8 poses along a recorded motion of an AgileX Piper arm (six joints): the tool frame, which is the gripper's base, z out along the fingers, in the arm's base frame.
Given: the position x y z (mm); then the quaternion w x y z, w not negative.
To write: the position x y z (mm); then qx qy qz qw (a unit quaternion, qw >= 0). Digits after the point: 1 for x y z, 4 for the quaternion.
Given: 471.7 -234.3 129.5 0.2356 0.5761 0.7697 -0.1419
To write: 471.7 -234.3 129.5 0.5761 0.7697 -0.1419 0.2356
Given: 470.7 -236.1 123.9 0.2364 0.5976 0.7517 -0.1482
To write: 470.7 -236.1 123.9 0.5976 0.7517 -0.1482 0.2364
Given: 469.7 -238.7 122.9 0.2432 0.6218 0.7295 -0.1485
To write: 469.7 -238.7 122.9 0.6218 0.7295 -0.1485 0.2432
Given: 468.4 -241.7 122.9 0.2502 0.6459 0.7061 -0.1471
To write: 468.4 -241.7 122.9 0.6459 0.7061 -0.1471 0.2502
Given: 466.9 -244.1 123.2 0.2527 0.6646 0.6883 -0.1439
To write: 466.9 -244.1 123.2 0.6646 0.6883 -0.1439 0.2527
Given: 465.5 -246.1 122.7 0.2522 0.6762 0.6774 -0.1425
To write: 465.5 -246.1 122.7 0.6762 0.6774 -0.1425 0.2522
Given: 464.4 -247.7 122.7 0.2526 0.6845 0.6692 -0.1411
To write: 464.4 -247.7 122.7 0.6845 0.6692 -0.1411 0.2526
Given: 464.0 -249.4 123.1 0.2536 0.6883 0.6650 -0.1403
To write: 464.0 -249.4 123.1 0.6883 0.6650 -0.1403 0.2536
